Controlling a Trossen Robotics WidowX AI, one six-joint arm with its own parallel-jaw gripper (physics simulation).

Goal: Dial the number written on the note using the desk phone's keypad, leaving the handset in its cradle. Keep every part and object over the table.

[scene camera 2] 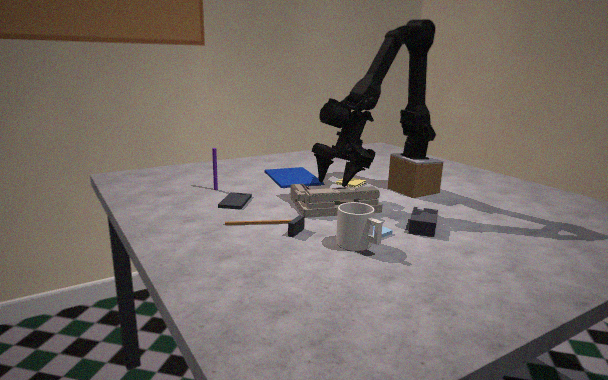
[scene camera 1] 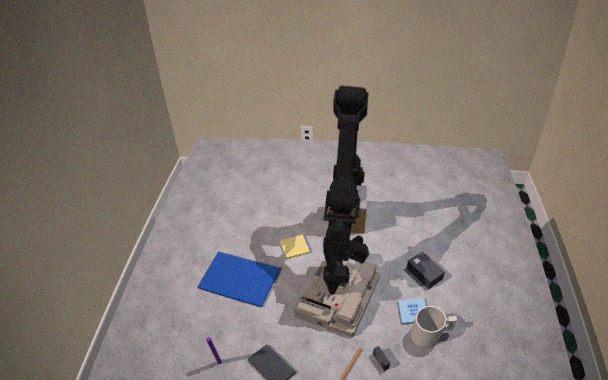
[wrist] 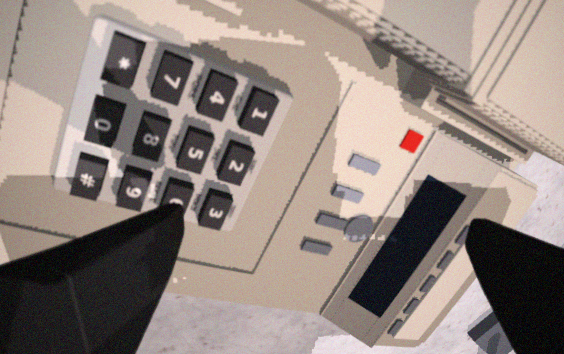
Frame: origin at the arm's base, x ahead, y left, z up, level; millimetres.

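Where they show: gripper, fingertip midpoint: [scene camera 2: 332,184] [scene camera 1: 331,283] [wrist: 327,225]; arm's base, origin of the base link: [scene camera 2: 414,156].
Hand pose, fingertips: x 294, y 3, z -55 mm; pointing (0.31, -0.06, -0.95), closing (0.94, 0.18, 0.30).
Things, the pixels of their top centre, and the offset from my fingertips.
- beige desk phone, middle of its top: [wrist: 336,149] [scene camera 1: 338,288] [scene camera 2: 334,190] dx +2, dy +20, dz -12 mm
- light blue note, middle of its top: [scene camera 2: 370,229] [scene camera 1: 413,310] dx +26, dy +232, dz -45 mm
- white mug, middle of its top: [scene camera 2: 361,210] [scene camera 1: 437,318] dx +93, dy +286, dz +32 mm
- dark box, middle of its top: [scene camera 2: 424,212] [scene camera 1: 426,265] dx -113, dy +260, dz -13 mm
- yellow pad, middle of its top: [scene camera 1: 294,245] [scene camera 2: 350,180] dx -155, dy -141, dz -44 mm
- blue folder, middle of its top: [scene camera 1: 238,277] [scene camera 2: 292,175] dx -6, dy -276, dz -47 mm
- purple stick, middle of its top: [scene camera 1: 208,338] dx +271, dy -244, dz +76 mm
- dark slab, middle of its top: [scene camera 1: 271,365] [scene camera 2: 235,198] dx +252, dy -109, dz -45 mm
- pencil, middle of its top: [scene camera 1: 343,375] [scene camera 2: 260,221] dx +246, dy +74, dz -47 mm
- small dark block, middle of its top: [scene camera 2: 296,219] [scene camera 1: 382,355] dx +189, dy +160, dz -21 mm
The beige desk phone [scene camera 1: 311,290] [scene camera 2: 342,194] [wrist: 280,210] stands mid-table, its handset [scene camera 1: 351,309] [wrist: 520,55] lying in the cradle. The black keys of its keypad [wrist: 195,150] show in the wrist view; its display [wrist: 407,245] is dark. My gripper [scene camera 1: 334,287] [scene camera 2: 333,185] [wrist: 327,225] is open and empty, pointing down over the phone. In the wrist view one fingertip covers part of the 6 key; whether it touches is unclear. The light blue note [scene camera 1: 411,310] [scene camera 2: 384,232] has writing too small to read, and is partly hidden behind the mug.
A white mug [scene camera 1: 426,330] [scene camera 2: 354,230] stands beside the blue note. A dark box [scene camera 1: 425,269] [scene camera 2: 423,222], a yellow pad [scene camera 1: 296,246], a blue folder [scene camera 1: 240,280], a purple stick [scene camera 1: 214,351], a dark slab [scene camera 1: 271,363], a pencil [scene camera 1: 351,364] and a small dark block [scene camera 1: 381,358] surround the phone.
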